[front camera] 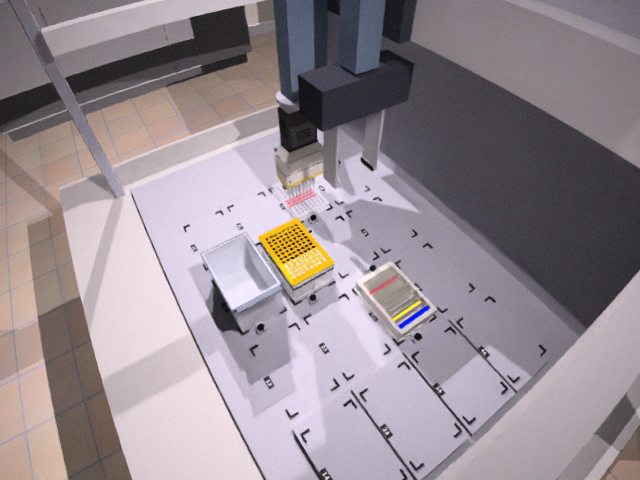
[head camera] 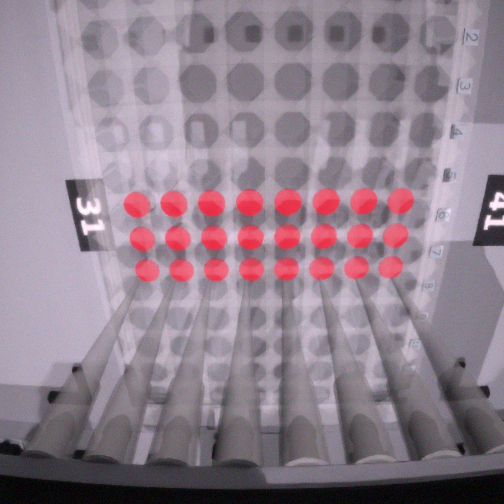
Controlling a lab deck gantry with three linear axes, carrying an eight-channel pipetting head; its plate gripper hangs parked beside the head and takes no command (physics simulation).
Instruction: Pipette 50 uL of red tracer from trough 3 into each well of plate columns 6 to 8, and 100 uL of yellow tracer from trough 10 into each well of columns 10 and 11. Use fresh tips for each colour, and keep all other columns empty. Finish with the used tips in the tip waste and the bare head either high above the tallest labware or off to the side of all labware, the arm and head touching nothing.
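The clear plate (front camera: 323,207) (head camera: 270,105) has three red rows of wells (head camera: 287,236), at labels 6, 7 and 8. Other visible wells show no colour. The pipetting head (front camera: 299,164) is above the plate, carrying eight tips (front camera: 306,186) (head camera: 242,380). Their lower ends meet the column 8 red row in the head view; their exact depth is unclear. No colour shows inside them. The reservoir (front camera: 376,308) holds red tracer (front camera: 383,285), yellow tracer (front camera: 407,311) and blue liquid (front camera: 414,317). The parked plate gripper (front camera: 351,175) is open and empty beside the head.
An orange tip rack (front camera: 312,277) stands in front of the plate, with white tips (front camera: 309,262) in its nearer part and dark holes in its farther part. A deep pale waste bin (front camera: 258,301) stands left of it. The reservoir is to the right.
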